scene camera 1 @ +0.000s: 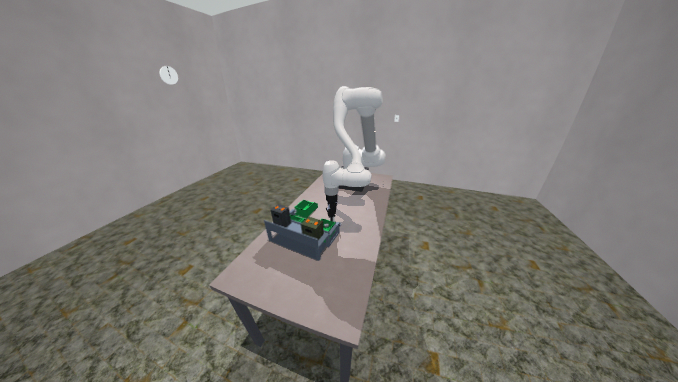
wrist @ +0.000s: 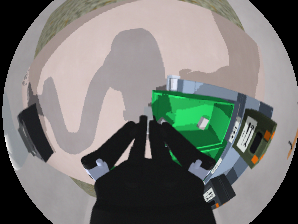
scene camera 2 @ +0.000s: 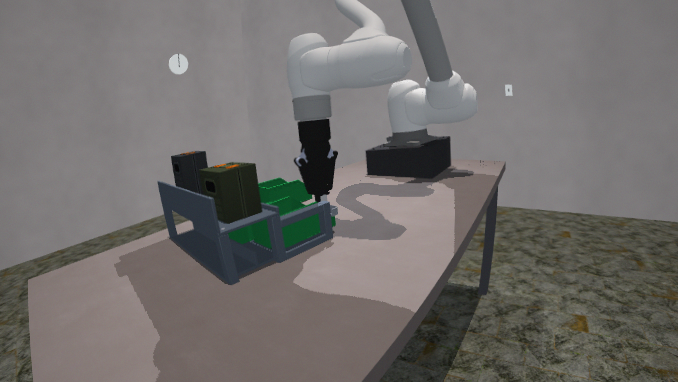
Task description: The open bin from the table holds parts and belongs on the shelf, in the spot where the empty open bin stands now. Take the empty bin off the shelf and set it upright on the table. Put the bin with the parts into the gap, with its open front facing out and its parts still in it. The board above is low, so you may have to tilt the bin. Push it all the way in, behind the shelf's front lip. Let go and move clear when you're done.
Note:
In view: the gripper [wrist: 147,112], a green bin [scene camera 2: 296,232] and a green bin [scene camera 2: 296,189].

